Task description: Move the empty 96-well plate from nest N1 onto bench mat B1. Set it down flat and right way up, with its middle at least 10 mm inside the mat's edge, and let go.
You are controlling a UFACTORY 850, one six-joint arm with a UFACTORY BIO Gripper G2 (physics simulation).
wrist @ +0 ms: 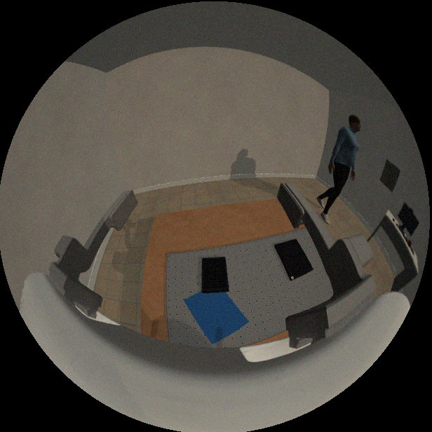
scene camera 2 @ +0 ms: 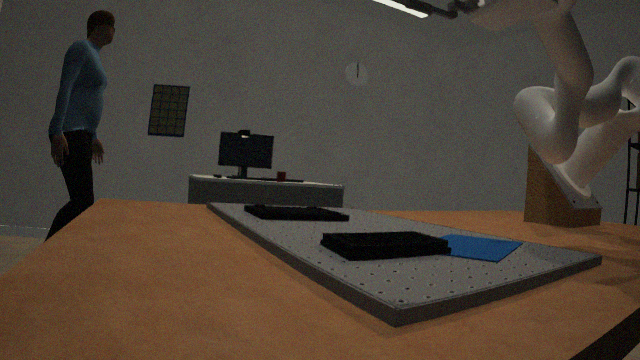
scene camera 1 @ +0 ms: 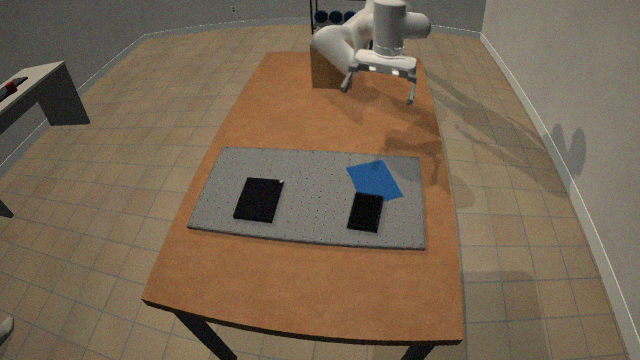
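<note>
The black 96-well plate lies flat on the right part of the perforated board. It appears to sit in a low black nest, but the two dark shapes are hard to tell apart. The blue bench mat lies flat and turned at an angle beside the plate, on the side toward the robot's base. My gripper is open and empty, high above the table on the robot's side of the board, apart from plate and mat. It is partly cut off in scene camera 2.
The grey perforated board lies on the wooden table. A larger flat black piece lies on its left part. A person stands beyond the table.
</note>
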